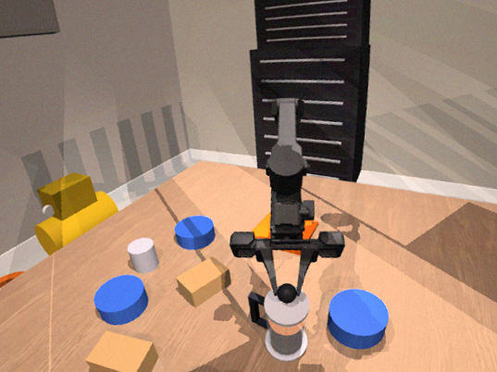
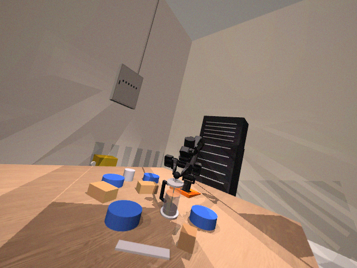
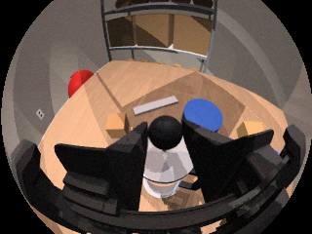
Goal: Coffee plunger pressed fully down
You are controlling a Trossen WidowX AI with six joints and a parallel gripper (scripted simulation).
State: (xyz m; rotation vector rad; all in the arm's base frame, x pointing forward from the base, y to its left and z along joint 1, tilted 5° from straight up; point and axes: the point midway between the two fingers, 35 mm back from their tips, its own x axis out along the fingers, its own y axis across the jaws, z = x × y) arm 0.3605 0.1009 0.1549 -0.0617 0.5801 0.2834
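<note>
My gripper tip is 90 mm above the glass coffee press, 20 mm to the left of it and 20 mm past it. The rest, counted from my gripper tip: white flat bar 190 mm ahead, 180 mm below, 60 mm to the left.
</note>
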